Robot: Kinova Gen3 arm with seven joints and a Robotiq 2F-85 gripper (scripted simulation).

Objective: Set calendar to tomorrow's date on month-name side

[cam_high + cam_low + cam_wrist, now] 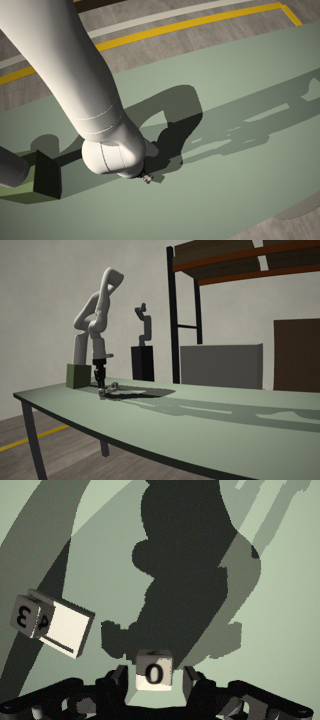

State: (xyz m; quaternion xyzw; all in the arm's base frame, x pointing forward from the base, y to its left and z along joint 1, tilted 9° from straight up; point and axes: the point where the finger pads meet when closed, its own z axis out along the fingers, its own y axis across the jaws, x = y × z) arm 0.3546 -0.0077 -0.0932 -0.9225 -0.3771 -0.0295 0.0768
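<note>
Now: hand 4 cm above the white cube. The rest, counted from my hand: white tray (10 cm to the left, 5 cm below, 5 cm behind).
</note>
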